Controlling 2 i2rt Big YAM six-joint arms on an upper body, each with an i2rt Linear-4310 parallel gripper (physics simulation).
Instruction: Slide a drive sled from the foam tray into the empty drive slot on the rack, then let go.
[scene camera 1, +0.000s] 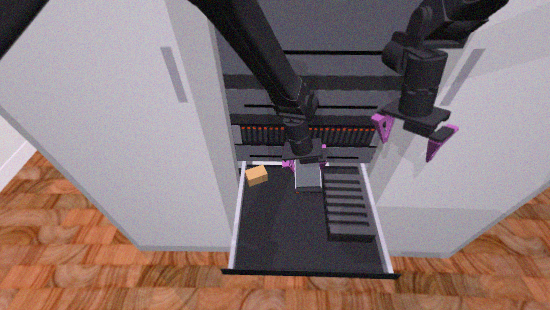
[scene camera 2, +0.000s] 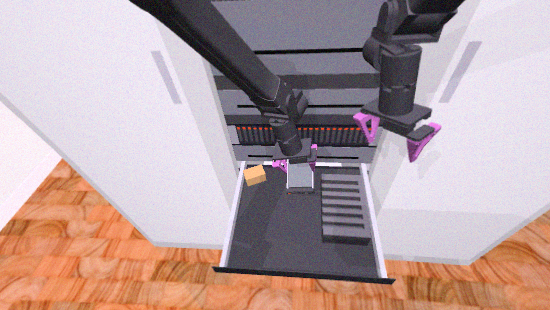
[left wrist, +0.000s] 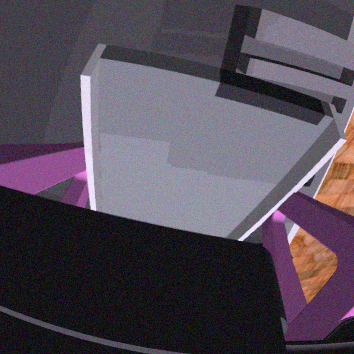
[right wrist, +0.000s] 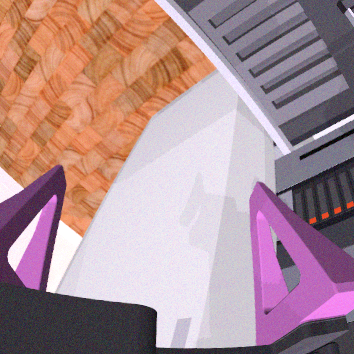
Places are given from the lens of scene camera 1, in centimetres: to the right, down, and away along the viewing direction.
my left gripper (scene camera 1: 308, 172): 10, 5, 77
my right gripper (scene camera 1: 405, 151): 28, -1, 57
grey drive sled (scene camera 1: 306, 175): 9, 6, 76
